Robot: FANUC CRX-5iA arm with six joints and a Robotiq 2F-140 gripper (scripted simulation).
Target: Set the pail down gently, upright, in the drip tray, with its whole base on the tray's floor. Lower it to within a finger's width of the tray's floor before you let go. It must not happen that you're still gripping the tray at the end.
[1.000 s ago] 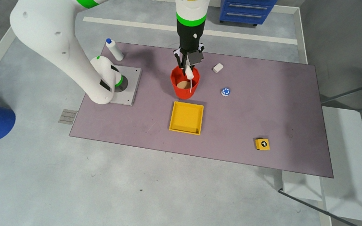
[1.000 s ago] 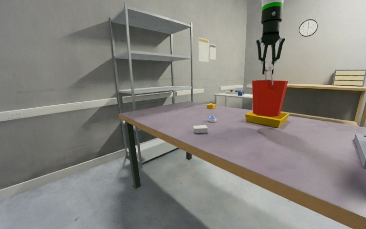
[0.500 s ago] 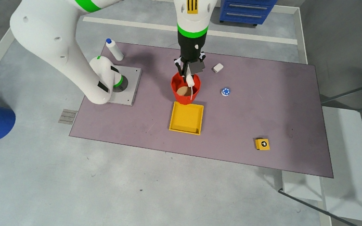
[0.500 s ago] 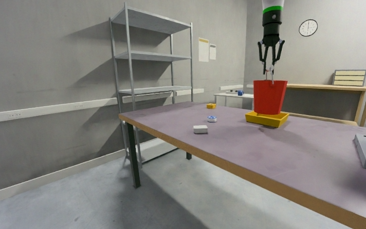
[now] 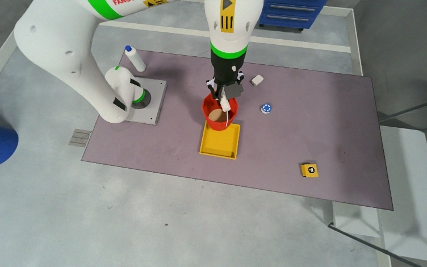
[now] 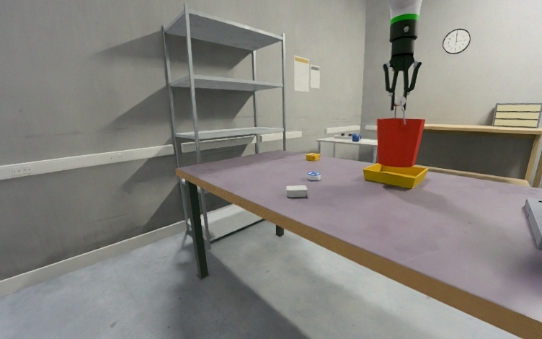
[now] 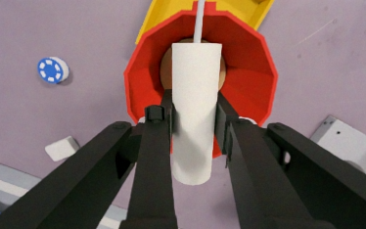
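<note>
Now: the red pail 1 cm behind my hand and 9 cm below it. Round my hand: white block 22 cm ahead, 34 cm to the left, 32 cm below; then yellow drip tray 1 cm ahead, 10 cm to the right, 32 cm below; then white handle grip 3 cm below.
</note>
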